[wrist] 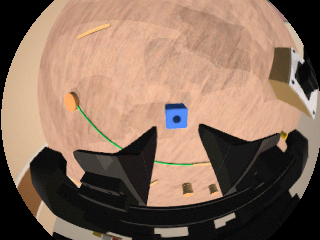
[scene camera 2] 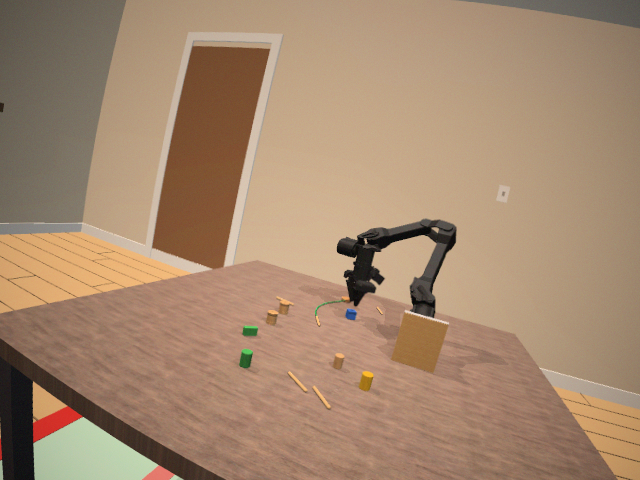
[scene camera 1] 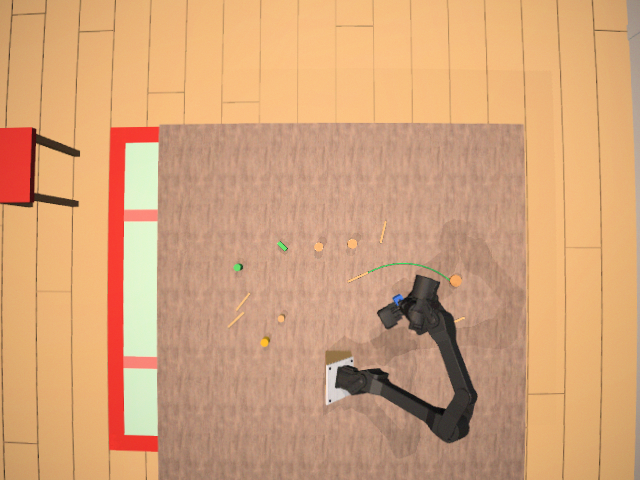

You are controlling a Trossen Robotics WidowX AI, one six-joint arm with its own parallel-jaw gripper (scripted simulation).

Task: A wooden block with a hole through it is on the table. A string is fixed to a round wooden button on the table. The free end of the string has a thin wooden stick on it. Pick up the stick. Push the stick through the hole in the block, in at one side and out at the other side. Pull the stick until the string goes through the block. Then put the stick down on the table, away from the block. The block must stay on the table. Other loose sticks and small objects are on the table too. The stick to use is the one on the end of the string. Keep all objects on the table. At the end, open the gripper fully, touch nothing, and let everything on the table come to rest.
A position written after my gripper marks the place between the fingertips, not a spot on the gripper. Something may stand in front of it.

In view: my gripper [scene camera 2: 353, 304].
My gripper is seen too in the wrist view [wrist: 178, 128].
